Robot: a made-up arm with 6 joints.
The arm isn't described. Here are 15 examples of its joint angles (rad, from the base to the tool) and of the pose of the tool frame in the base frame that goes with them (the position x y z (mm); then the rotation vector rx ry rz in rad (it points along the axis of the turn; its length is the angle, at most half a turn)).
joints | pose
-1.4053 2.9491 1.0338 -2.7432 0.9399 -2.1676 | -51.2 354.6 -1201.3 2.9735 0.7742 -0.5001
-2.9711 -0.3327 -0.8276 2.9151 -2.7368 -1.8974 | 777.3 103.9 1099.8 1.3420 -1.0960 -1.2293
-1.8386 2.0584 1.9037 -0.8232 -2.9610 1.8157 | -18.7 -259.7 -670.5 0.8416 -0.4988 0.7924
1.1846 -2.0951 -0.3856 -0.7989 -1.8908 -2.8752 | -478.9 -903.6 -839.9 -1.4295 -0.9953 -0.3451
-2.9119 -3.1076 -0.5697 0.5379 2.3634 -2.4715 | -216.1 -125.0 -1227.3 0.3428 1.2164 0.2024
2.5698 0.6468 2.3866 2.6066 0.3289 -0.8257 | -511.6 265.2 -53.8 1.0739 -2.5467 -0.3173
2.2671 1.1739 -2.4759 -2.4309 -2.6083 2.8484 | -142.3 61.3 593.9 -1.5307 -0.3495 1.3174
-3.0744 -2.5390 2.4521 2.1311 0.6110 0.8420 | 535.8 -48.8 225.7 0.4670 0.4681 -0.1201
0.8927 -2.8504 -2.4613 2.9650 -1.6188 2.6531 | 230.9 320.3 -329.8 -1.5772 2.0266 -0.0736
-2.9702 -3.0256 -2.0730 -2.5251 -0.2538 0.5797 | -620.8 -160.2 -388.0 -0.6123 -1.3795 1.2105
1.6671 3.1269 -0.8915 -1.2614 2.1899 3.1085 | -11.0 493.2 -1074.8 0.9088 1.0791 0.2157
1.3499 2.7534 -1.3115 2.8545 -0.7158 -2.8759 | 210.4 1028.9 -573.3 -1.2374 1.8076 0.6153
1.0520 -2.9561 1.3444 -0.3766 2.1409 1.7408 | -392.7 -671.1 -605.6 0.7492 0.5338 2.7745
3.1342 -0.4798 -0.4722 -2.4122 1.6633 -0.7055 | 947.2 18.7 1117.3 -1.1044 2.0913 0.5936
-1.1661 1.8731 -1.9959 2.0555 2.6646 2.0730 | 322.9 -558.2 464.7 1.6061 2.4586 0.6088
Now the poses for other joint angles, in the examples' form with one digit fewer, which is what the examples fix.
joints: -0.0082 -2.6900 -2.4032 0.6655 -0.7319 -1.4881
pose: 348 -4 -263 0.114 0.727 -1.048
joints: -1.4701 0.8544 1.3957 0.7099 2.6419 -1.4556
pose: 171 -1013 201 -0.171 1.628 2.036
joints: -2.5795 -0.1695 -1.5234 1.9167 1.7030 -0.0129
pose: 739 315 745 -0.690 2.364 -1.764
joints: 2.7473 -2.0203 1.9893 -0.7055 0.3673 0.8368
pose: 631 -280 542 -0.258 0.426 2.843
